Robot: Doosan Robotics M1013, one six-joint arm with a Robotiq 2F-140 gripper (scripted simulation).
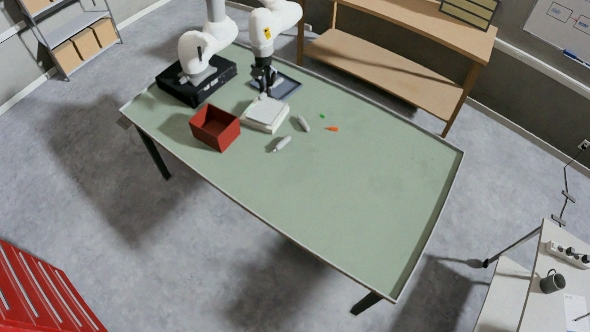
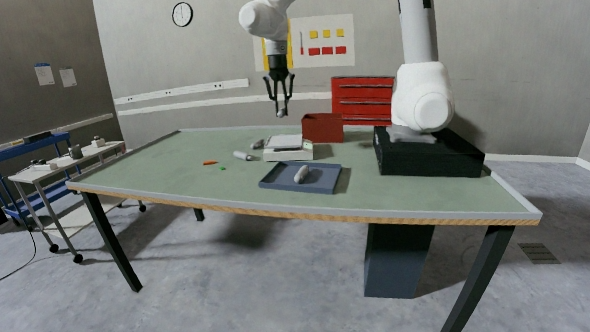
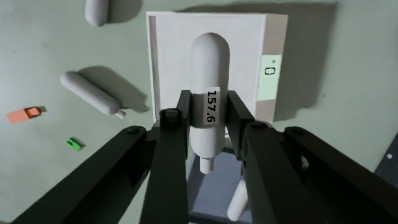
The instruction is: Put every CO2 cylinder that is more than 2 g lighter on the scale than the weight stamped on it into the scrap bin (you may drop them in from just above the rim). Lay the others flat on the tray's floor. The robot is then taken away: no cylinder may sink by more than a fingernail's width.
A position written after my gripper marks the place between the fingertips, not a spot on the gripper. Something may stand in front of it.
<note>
I see my gripper (image 2: 282,115), a red scrap bin (image 2: 318,127) and a white scale (image 1: 271,112).
The white scale shows as well in image 2 (image 2: 295,148) and in image 3 (image 3: 170,37). My gripper also shows in image 3 (image 3: 207,104). Image 3 does not show the red scrap bin: it is out of frame.
</note>
